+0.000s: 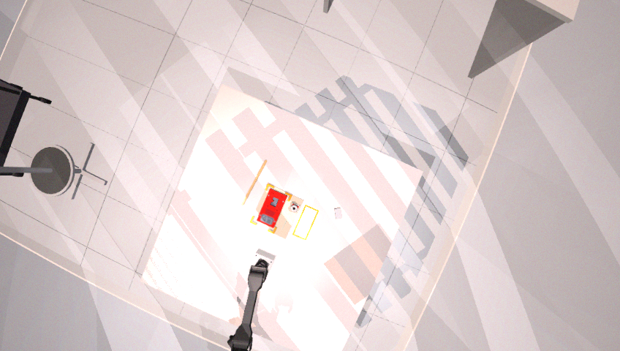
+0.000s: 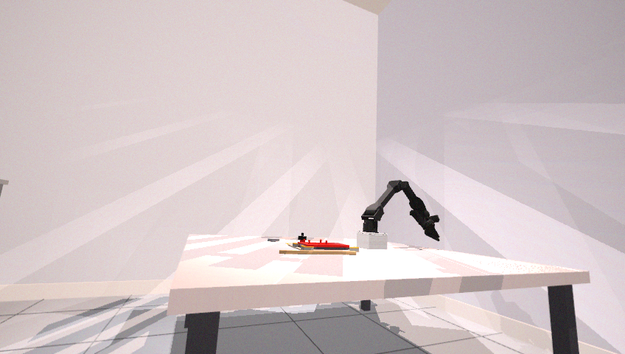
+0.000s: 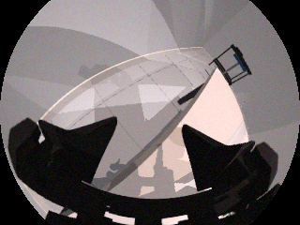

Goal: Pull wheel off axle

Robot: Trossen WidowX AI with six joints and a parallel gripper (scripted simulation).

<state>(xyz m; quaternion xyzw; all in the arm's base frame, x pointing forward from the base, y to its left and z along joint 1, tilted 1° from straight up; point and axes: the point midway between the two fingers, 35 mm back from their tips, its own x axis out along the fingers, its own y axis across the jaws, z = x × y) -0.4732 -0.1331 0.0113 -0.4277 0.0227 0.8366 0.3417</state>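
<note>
The wheel is 84 cm ahead of my gripper tip, 14 cm to the left of it and 1 cm below it. From my gripper tip the other things lie so: grey block: 96 cm ahead, 8 cm to the right, 5 cm below; then wooden strip: 83 cm ahead, 42 cm to the left, 5 cm below.
</note>
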